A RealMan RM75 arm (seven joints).
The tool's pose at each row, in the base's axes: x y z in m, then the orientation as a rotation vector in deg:
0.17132, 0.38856, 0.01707, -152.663, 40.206, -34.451
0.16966, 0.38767, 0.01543, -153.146, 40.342, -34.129
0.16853, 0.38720, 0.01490, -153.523, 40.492, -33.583
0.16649, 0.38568, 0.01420, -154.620, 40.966, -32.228
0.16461, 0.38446, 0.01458, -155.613, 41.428, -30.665
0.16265, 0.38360, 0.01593, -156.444, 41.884, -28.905
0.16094, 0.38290, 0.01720, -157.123, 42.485, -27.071
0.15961, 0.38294, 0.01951, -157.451, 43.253, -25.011
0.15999, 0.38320, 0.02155, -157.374, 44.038, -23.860
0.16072, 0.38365, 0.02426, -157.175, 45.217, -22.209
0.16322, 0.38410, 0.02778, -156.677, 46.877, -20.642
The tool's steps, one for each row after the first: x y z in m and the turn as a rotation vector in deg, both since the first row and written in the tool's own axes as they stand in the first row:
-0.00136, 0.00204, 0.00045, -0.483, -0.172, -0.038
-0.00217, 0.00309, 0.00029, -0.876, -0.504, 0.003
-0.00321, 0.00543, -0.00037, -2.039, -1.291, 0.105
-0.00393, 0.00702, -0.00182, -3.117, -2.220, 0.263
-0.00461, 0.00795, -0.00407, -4.064, -3.287, 0.496
-0.00519, 0.00869, -0.00611, -4.945, -4.380, 0.875
-0.00554, 0.00825, -0.00871, -5.598, -5.621, 1.502
-0.00474, 0.00707, -0.01024, -5.869, -6.273, 2.154
-0.00354, 0.00532, -0.01214, -6.215, -7.203, 3.149
-0.00070, 0.00255, -0.01390, -6.492, -8.014, 4.521

